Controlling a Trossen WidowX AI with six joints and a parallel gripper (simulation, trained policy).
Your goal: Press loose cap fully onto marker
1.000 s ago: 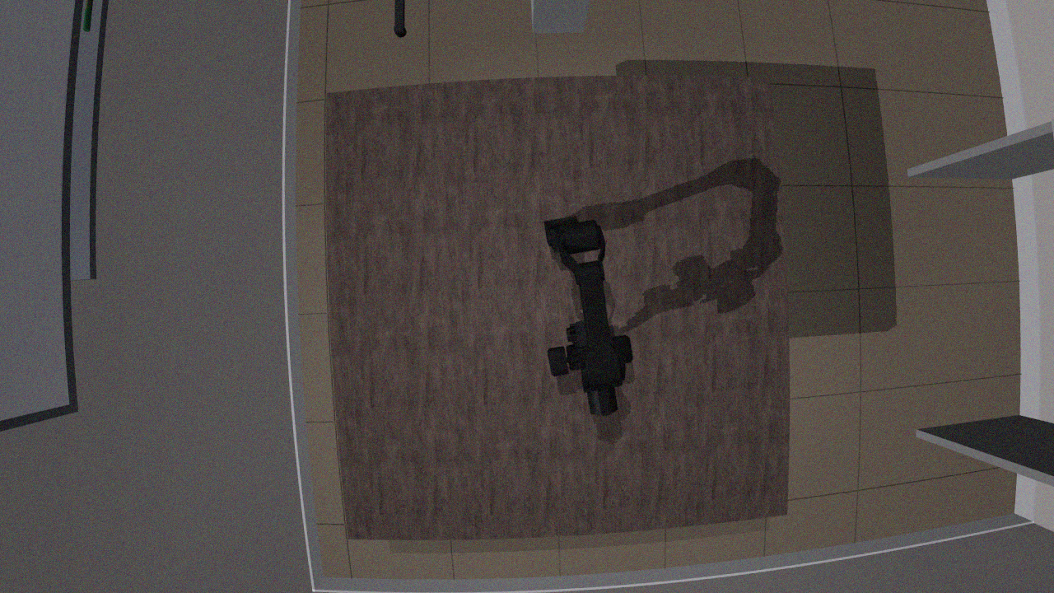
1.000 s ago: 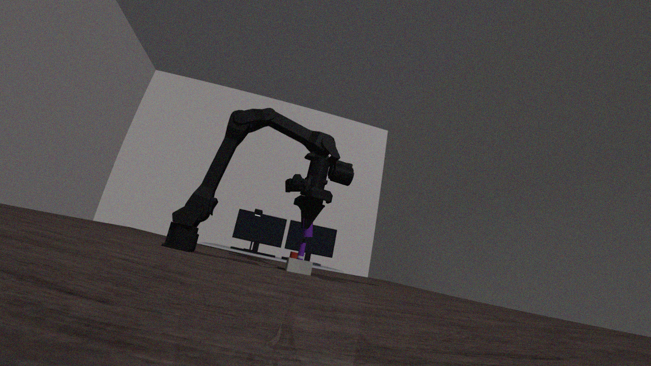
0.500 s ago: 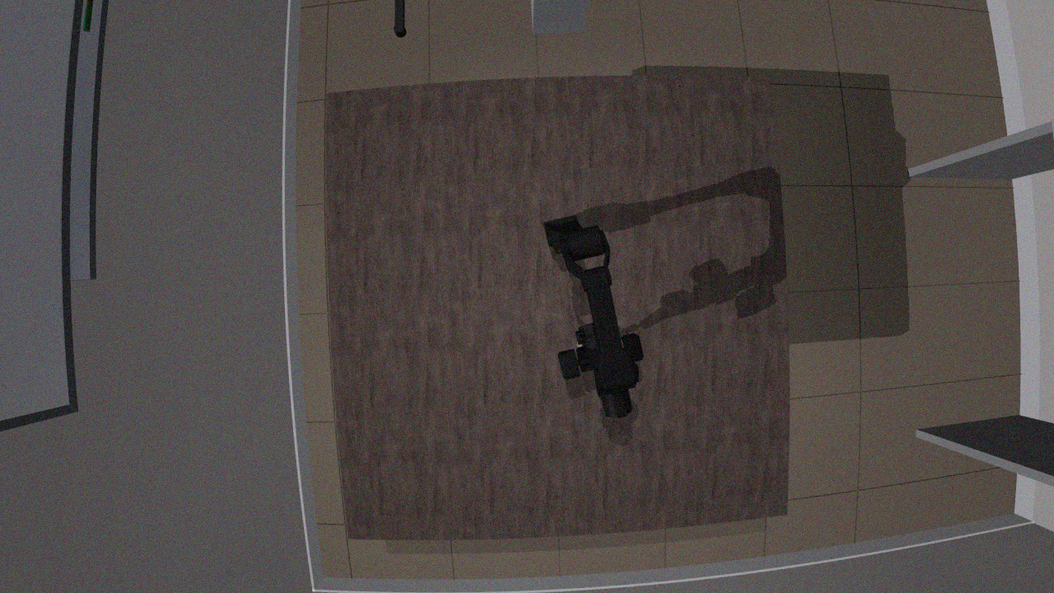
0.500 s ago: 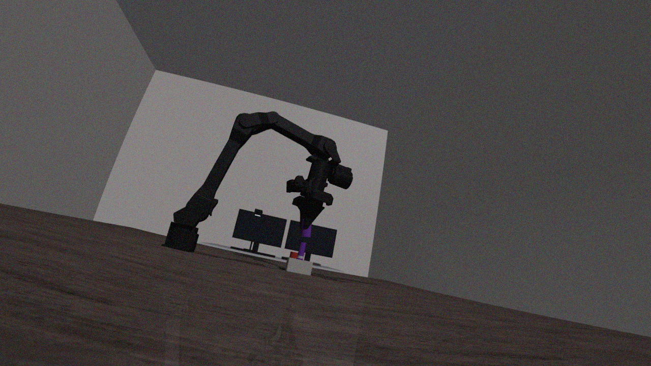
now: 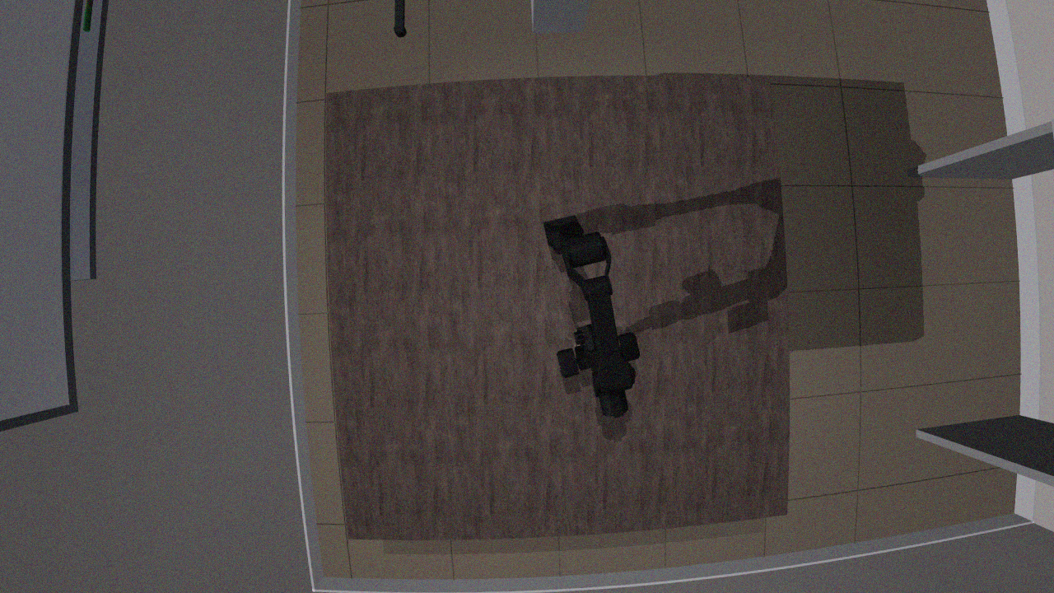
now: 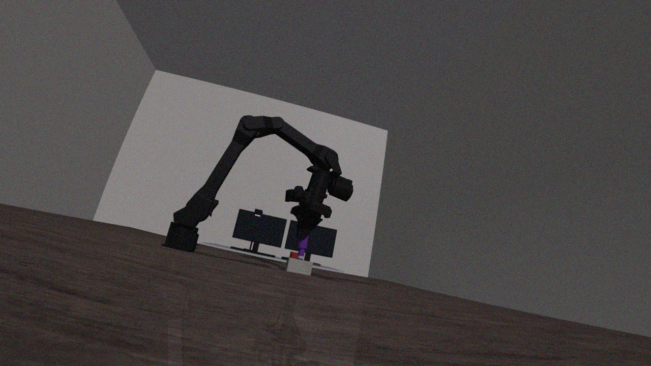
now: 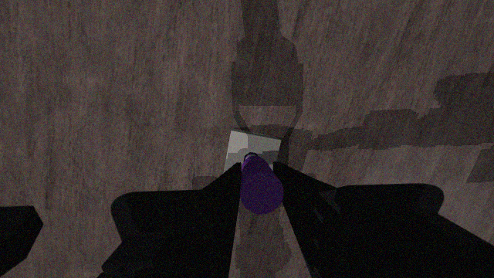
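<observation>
The purple cap is 1 cm ahead of my gripper tip. Also, from my gripper tip: holder block (1 cm ahead, 7 cm below).
</observation>
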